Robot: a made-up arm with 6 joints.
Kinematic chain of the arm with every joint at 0, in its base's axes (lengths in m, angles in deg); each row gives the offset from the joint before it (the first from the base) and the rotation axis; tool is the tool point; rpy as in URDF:
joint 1: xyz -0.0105 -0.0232 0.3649 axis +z
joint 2: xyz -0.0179 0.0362 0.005 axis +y
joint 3: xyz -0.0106 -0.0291 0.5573 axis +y
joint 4: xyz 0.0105 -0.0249 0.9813 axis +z
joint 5: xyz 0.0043 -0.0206 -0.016 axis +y
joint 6: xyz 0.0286 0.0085 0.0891 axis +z
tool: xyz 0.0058 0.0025 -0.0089 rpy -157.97 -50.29 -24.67
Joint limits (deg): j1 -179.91..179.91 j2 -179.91..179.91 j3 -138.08..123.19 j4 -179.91..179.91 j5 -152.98..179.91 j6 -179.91..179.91
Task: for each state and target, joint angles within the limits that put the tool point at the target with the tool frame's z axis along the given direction. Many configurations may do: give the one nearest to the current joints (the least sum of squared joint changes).
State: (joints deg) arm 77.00 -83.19 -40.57 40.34 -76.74 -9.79
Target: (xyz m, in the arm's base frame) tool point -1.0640 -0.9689 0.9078 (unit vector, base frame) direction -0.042 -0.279 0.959
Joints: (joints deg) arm 40.02 -40.96 -40.08 17.16 -65.14 -36.88
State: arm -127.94 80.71 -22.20 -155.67 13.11 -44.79
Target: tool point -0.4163 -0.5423 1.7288 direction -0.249 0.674 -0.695
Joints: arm -122.33 51.65 -36.65 -117.80 15.40 0.67
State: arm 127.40 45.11 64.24 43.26 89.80 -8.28
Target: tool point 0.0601 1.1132 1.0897 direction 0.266 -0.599 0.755
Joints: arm 86.55 33.60 36.43 28.42 126.03 8.89
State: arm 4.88 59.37 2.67 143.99 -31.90 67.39
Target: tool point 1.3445 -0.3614 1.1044 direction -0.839 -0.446 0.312
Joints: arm -13.48 53.50 13.60 155.81 -22.78 84.80
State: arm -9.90 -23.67 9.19 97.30 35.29 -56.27
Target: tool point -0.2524 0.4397 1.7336 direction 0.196 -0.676 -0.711
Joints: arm -54.49 -44.49 36.81 87.23 58.23 -48.46
